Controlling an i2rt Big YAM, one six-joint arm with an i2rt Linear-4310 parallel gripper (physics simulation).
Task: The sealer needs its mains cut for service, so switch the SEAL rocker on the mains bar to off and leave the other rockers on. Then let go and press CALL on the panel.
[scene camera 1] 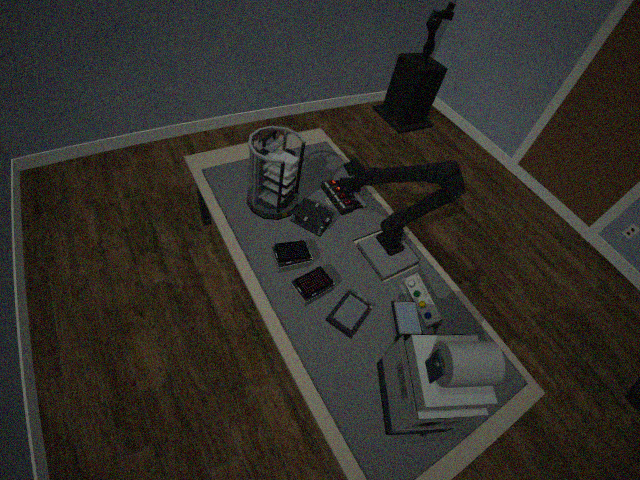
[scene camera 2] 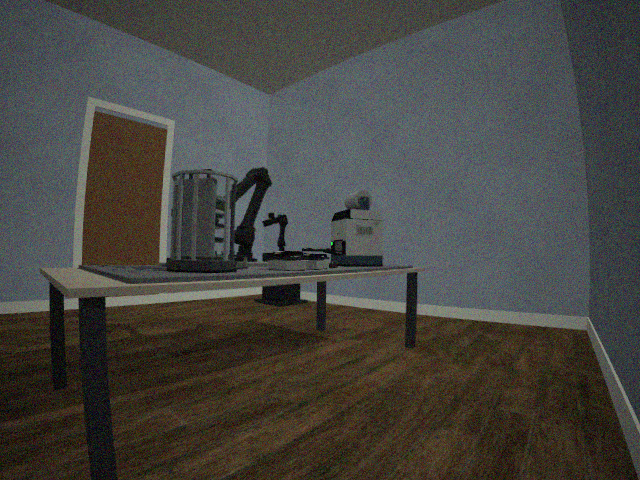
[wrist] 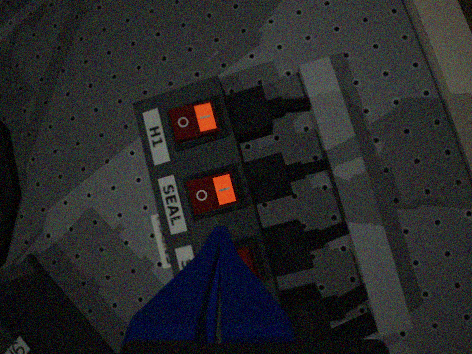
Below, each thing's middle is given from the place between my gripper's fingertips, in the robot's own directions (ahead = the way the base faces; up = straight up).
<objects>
Now: hand 8 cm to the left of the H1 switch (wrist: 199, 120) and 2 cm above it. Also, from my hand: cylindrical wire rack (scene camera 2: 202, 240) (32 cm ahead, 11 cm to the right, 11 cm above).
</objects>
